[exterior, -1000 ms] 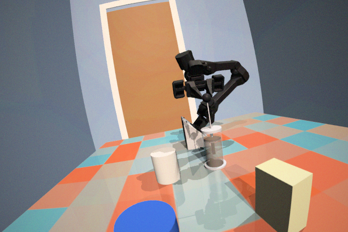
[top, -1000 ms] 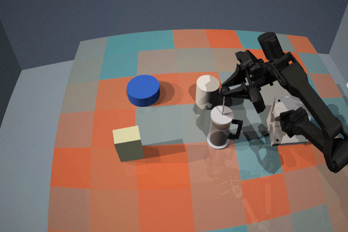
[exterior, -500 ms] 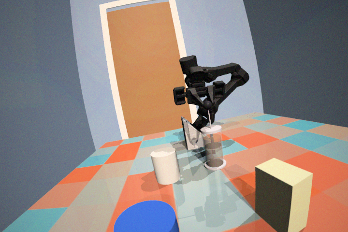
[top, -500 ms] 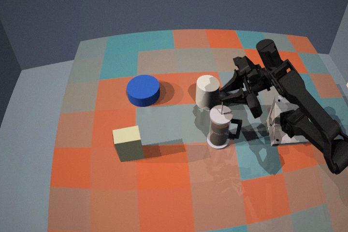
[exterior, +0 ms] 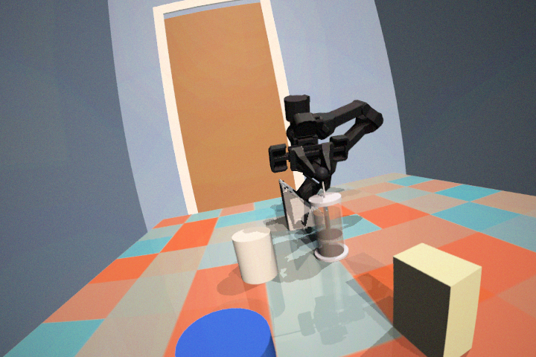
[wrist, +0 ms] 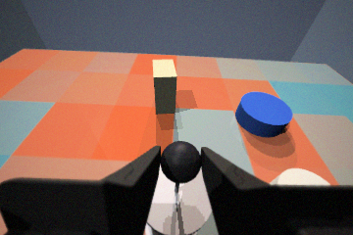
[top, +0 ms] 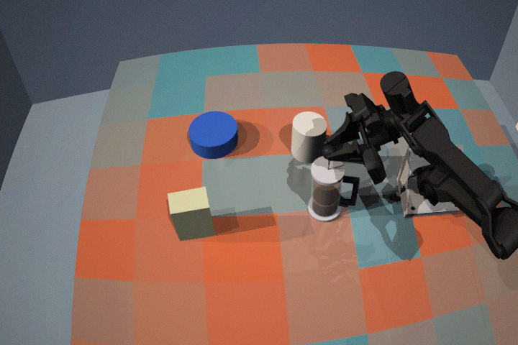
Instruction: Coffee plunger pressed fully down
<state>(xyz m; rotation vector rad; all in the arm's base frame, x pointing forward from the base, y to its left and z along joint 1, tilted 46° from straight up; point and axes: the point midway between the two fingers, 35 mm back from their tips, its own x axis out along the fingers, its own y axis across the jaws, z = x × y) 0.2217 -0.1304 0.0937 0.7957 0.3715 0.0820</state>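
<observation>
My gripper tip is 90 mm above the glass coffee press, 30 mm past it and 10 mm to the right of it. Also, from my gripper tip: white cylinder 160 mm to the right, 140 mm below, 10 mm behind.
</observation>
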